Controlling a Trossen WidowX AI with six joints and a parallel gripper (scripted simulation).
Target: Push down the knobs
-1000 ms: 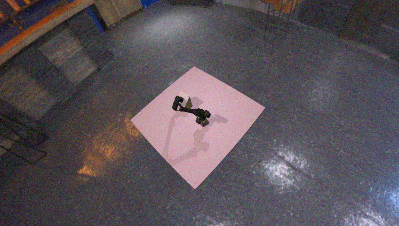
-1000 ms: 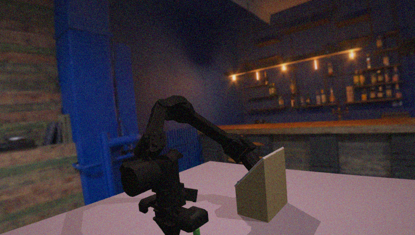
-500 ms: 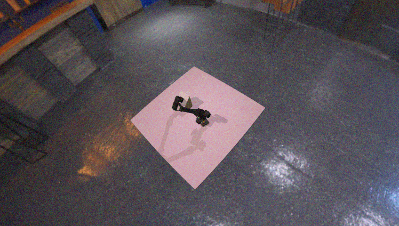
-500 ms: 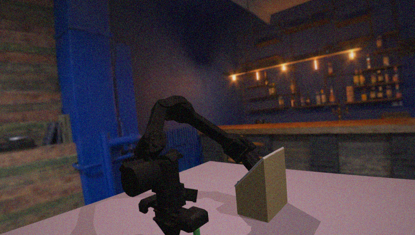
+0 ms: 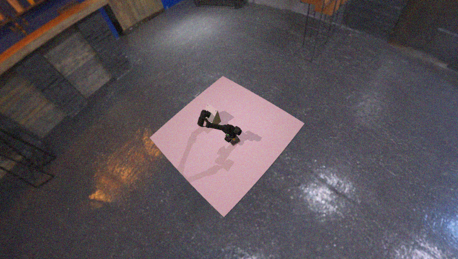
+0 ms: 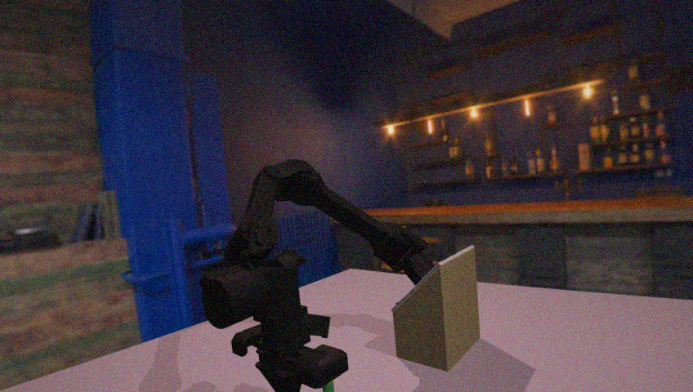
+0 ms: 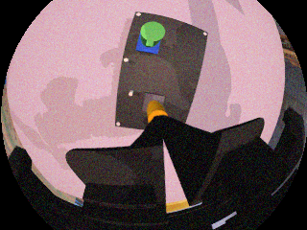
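Right now my gripper tip is 10 mm above the orange knob.
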